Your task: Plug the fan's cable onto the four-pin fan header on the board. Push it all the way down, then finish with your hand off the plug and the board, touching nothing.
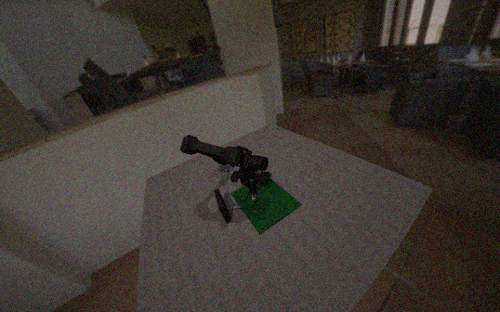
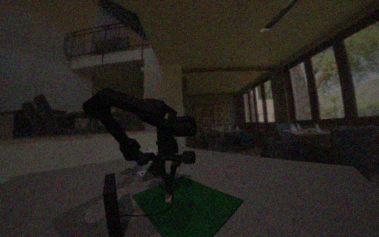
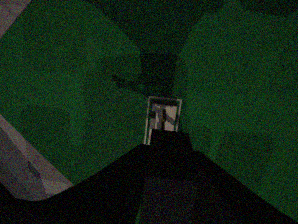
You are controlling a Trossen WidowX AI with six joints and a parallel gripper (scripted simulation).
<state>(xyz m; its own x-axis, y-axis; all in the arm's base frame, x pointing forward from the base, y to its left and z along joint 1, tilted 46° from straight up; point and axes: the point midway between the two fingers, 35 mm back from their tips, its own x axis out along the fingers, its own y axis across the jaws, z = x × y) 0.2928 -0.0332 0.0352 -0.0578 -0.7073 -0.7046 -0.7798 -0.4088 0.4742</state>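
My gripper tip is 4 cm short of the green board, 2 cm to the right of it and 7 cm above it. Round my gripper tip: black fan 2 cm behind, 16 cm to the right; then fan plug 1 cm ahead, 1 cm to the right, 1 cm above.
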